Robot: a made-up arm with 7 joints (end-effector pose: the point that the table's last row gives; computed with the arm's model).
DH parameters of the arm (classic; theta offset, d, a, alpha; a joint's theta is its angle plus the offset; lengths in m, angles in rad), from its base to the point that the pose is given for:
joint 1: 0 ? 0 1.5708
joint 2: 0 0.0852 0 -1.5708
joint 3: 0 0.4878 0.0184 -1.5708
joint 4: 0 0.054 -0.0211 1.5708
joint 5: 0 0.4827 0 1.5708
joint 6: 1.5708 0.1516 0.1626 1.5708
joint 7: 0 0.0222 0 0
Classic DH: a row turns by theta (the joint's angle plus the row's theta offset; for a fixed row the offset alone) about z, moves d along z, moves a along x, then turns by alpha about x.
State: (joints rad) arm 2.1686 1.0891 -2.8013 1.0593 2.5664 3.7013 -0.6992
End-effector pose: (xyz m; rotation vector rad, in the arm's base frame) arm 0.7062 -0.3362 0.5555 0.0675 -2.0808 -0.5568
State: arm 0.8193 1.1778 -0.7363 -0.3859 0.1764 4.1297 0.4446
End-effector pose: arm -0.4709 -0.7038 0.7405 -2.2428 0.1914 -0.6729
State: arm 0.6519 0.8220 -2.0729 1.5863 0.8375 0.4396 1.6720
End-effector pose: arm -0.0786 -0.8404 0.4514 0.4774 1.6412 0.2494
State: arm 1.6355 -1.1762 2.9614 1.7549 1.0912 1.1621 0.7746
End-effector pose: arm -0.1612 0.0950 1.0728 -0.1119 1.0441 -2.4968
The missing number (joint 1, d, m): 0.4514
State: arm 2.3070 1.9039 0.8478 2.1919 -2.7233 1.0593 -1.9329
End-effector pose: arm -0.2149 -0.4028 0.5321 0.4064 -0.5221 0.5358
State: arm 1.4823 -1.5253 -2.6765 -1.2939 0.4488 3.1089 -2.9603
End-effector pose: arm -0.0732 0.6126 0.2665 1.6431 1.2757 -1.8210
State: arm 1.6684 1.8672 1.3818 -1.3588 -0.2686 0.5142 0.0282
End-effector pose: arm 0.7585 -0.3977 0.2628 1.5982 0.5254 0.1978
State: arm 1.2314 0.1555 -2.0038 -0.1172 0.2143 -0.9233 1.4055
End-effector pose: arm 0.0548 -0.2998 1.4876 -1.3926 2.2054 -0.8383
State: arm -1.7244 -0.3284 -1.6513 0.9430 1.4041 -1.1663 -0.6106
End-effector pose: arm -0.6796 -0.2493 1.0417 -1.7658 2.0029 -1.0385
